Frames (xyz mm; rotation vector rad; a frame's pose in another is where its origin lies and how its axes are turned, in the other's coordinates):
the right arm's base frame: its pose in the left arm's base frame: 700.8 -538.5 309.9 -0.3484 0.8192 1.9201
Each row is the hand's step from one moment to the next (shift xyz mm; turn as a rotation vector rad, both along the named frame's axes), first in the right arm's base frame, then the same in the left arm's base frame.
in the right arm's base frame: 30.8 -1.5 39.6 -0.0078 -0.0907 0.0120
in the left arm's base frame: -9.3 48.0 11.2 0.0841 0.0292 -0.0225
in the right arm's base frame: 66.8 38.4 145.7 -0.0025 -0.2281 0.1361
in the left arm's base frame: -50.3 132.4 84.4 0.2143 0.1565 0.0113
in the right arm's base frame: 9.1 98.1 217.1 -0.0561 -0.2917 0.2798
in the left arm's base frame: -67.3 123.9 192.2 0.3104 0.2355 0.1213
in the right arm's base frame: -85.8 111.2 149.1 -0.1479 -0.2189 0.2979
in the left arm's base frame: -40.5 9.9 200.6 0.2926 0.1642 0.2144
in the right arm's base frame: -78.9 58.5 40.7 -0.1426 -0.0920 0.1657
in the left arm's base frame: -9.1 -43.2 96.7 0.1656 0.0417 0.1646
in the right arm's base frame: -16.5 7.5 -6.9 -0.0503 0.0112 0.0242
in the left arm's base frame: 0.6 -18.0 7.1 0.0168 -0.0211 0.0501
